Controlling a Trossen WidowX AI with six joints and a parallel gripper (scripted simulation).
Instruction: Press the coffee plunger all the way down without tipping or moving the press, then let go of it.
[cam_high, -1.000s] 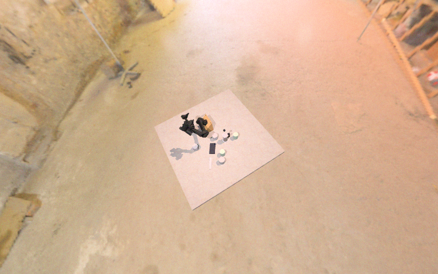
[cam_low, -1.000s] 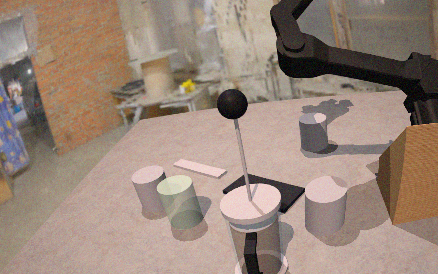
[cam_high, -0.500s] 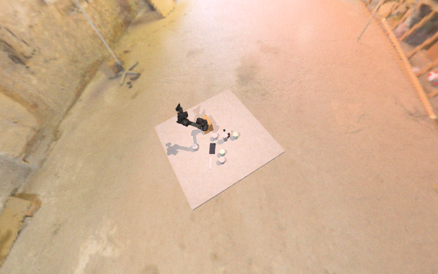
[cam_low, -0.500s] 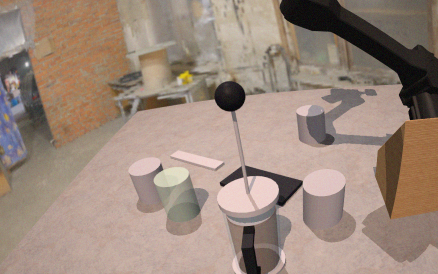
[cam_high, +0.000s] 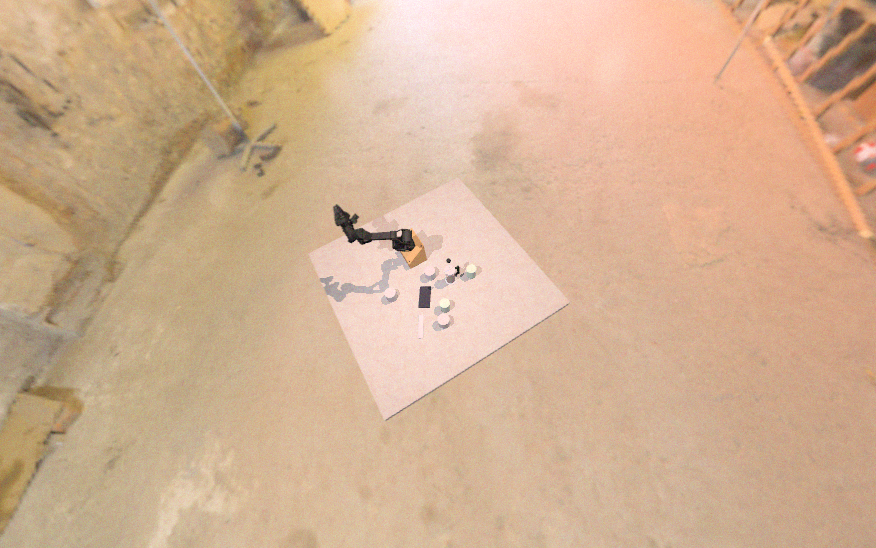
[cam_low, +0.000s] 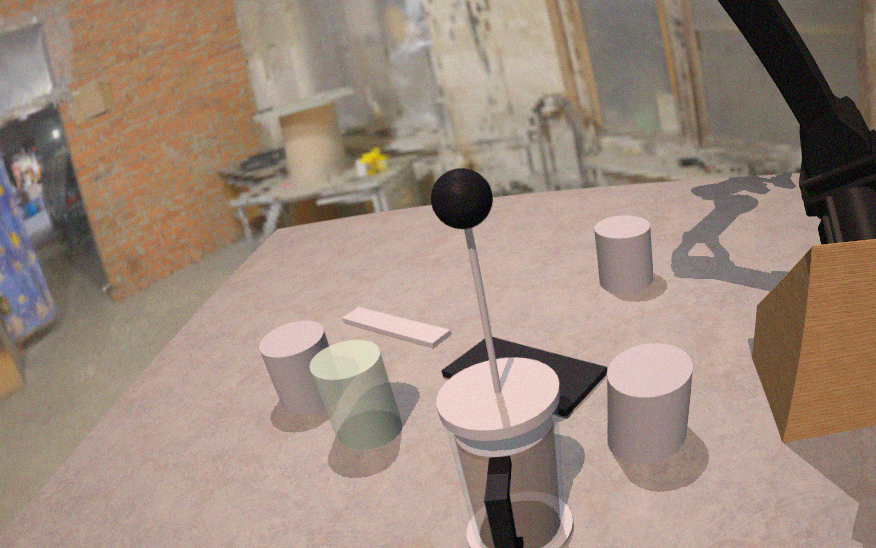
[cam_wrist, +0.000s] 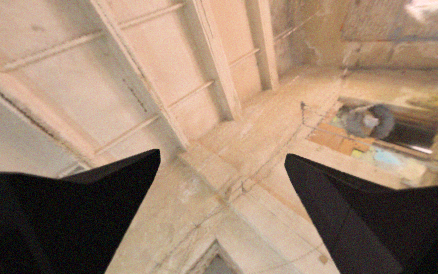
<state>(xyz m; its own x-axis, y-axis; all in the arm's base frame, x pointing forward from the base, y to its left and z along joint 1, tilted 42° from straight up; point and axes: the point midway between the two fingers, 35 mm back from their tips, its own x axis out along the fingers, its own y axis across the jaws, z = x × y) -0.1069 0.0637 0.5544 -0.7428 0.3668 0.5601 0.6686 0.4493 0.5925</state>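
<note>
The coffee press lies 36 cm ahead of my gripper tip, 50 cm to the left of it and 50 cm below it. From my gripper tip the other things lie so: white flat bar 59 cm ahead, 19 cm to the left, 61 cm below.
</note>
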